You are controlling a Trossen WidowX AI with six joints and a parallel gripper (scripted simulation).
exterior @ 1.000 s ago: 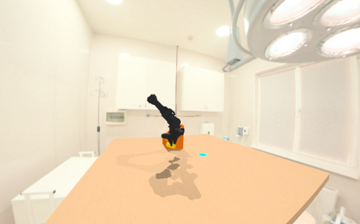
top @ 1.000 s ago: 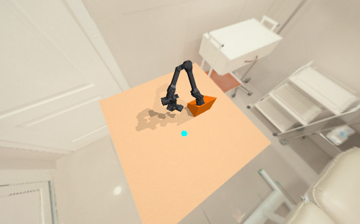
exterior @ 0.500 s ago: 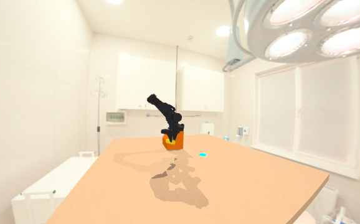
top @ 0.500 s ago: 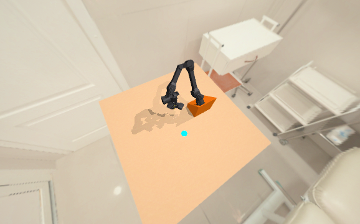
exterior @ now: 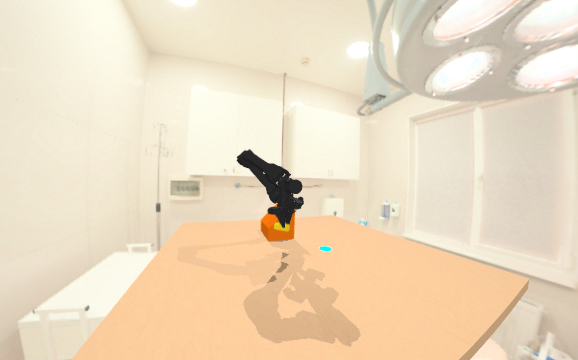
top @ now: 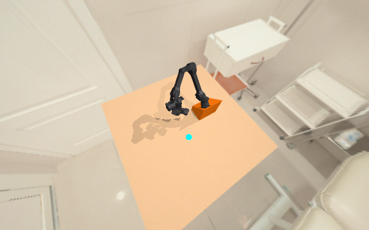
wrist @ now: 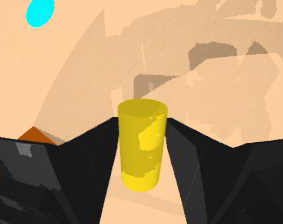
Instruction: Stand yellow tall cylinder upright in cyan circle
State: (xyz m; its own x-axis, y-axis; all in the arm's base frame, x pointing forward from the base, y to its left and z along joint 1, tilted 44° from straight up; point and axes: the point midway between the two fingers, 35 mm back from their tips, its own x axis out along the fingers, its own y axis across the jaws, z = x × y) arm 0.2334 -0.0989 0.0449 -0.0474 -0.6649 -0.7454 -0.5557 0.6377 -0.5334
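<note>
My gripper tip is 210 mm to the right of the cyan circle, 130 mm above it and 20 mm short of it. Round my gripper tip: yellow cylinder 20 mm behind, 10 mm to the right.
</note>
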